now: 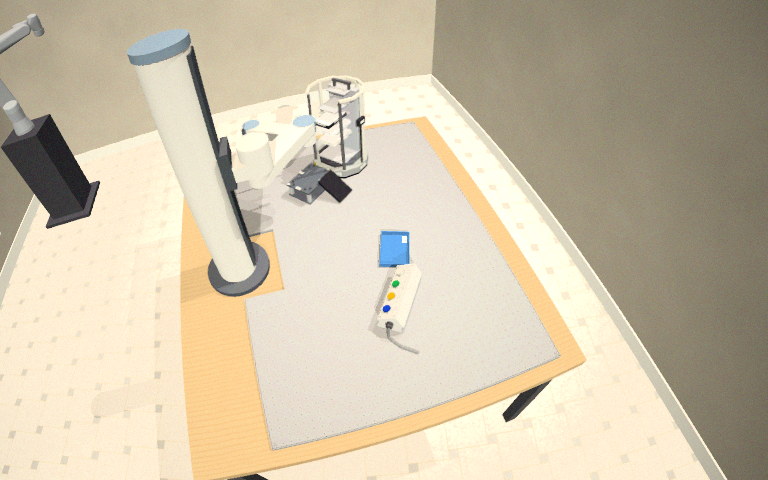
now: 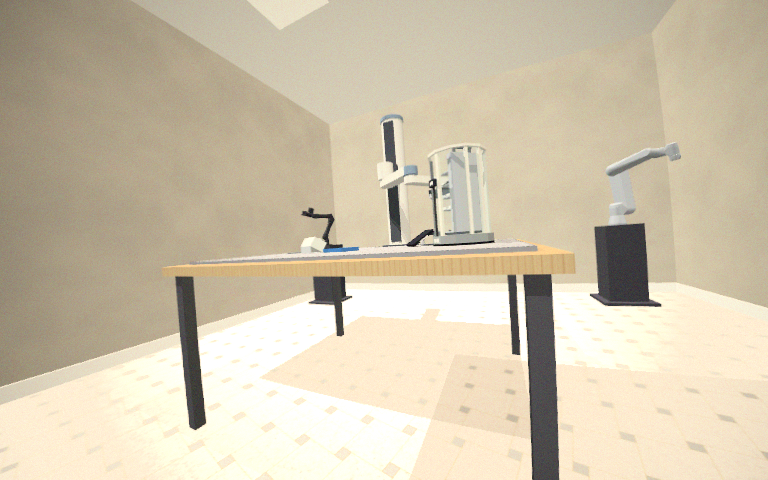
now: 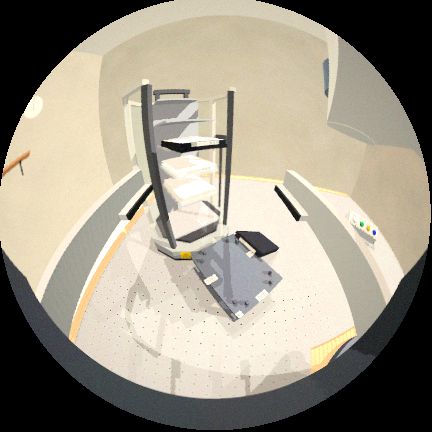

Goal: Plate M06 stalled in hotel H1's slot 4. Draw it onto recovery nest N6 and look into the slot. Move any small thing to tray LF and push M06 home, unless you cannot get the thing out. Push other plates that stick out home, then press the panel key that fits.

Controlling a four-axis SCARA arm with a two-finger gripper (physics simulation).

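Pixels of known places: gripper, fingertip midpoint: (image 2: 443,194) (image 3: 213,175); arm's base at its link origin: (image 1: 239,269).
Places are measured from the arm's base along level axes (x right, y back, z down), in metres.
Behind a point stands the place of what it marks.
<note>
Hotel H1 (image 1: 342,135) @(x -0.360, y -0.512, z -0.236 m) (image 2: 479,192) @(x -0.564, y -0.595, z -0.211 m) (image 3: 229,160) @(x -0.363, y -0.504, z -0.236 m) stands at the table's back. A black plate (image 1: 330,120) @(x -0.412, y -0.477, z -0.287 m) (image 3: 192,144) @(x -0.419, y -0.418, z -0.282 m) sits in it above two white plates (image 3: 189,166) @(x -0.439, y -0.459, z -0.234 m) (image 3: 191,190) @(x -0.439, y -0.460, z -0.180 m); labels are too small to read, and how far they stick out is unclear. Nest N6 (image 1: 308,182) @(x -0.308, y -0.343, z -0.073 m) (image 3: 225,265) @(x -0.356, y -0.358, z -0.073 m) stands before the hotel, its top bare except for small pegs. A dark plate-like piece (image 1: 335,185) @(x -0.269, y -0.449, z -0.057 m) (image 2: 420,237) @(x -0.279, y -0.465, z -0.054 m) (image 3: 258,243) @(x -0.279, y -0.424, z -0.071 m) leans beside it. My gripper (image 3: 213,175) @(x -0.377, y -0.323, z -0.269 m) is open and empty, above and in front of both. Blue tray LF (image 1: 393,249) @(x 0.095, y -0.578, z -0.015 m) (image 2: 342,249) @(x 0.042, y -0.650, z -0.024 m) lies mid-table. The slot's inside is hidden.
The key panel (image 1: 406,300) @(x 0.355, y -0.532, z -0.078 m) (image 3: 365,232) @(x 0.308, y -0.482, z -0.058 m) has green, yellow and blue keys, and a cable at its near end. It stands next to the tray. A grey arm on a dark pedestal (image 1: 45,169) (image 2: 621,263) and a small black arm (image 2: 330,226) stand off the table.
</note>
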